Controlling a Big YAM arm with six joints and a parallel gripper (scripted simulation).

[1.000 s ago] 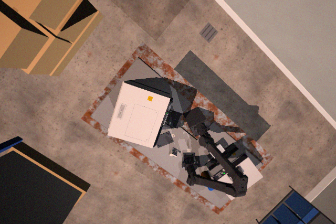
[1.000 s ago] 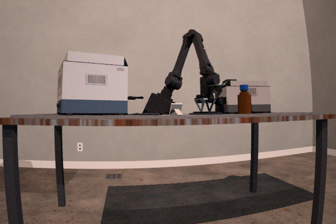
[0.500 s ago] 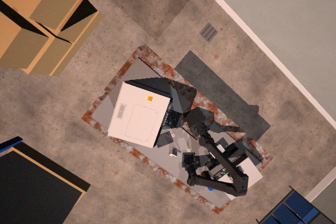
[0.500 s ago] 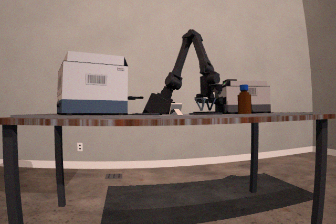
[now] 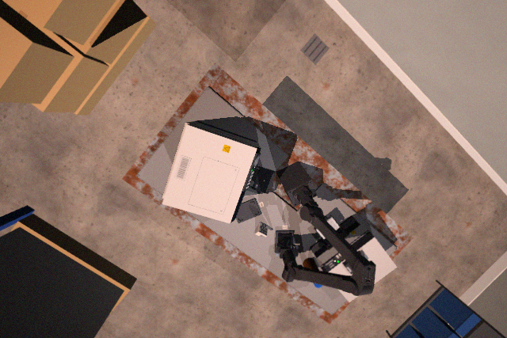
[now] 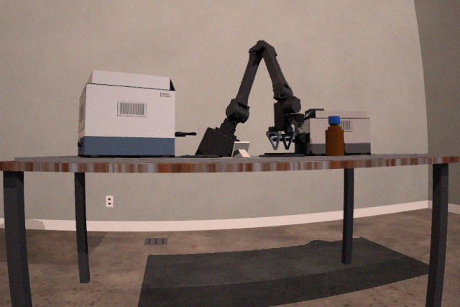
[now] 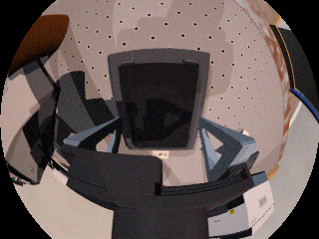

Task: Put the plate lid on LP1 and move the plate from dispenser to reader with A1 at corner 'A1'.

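Now: the plate lid 2 cm below my hand. Also, from my hand: brown capped bottle 26 cm to the left, 7 cm above, 2 cm behind; white well plate 29 cm behind, 6 cm to the left, 6 cm above.
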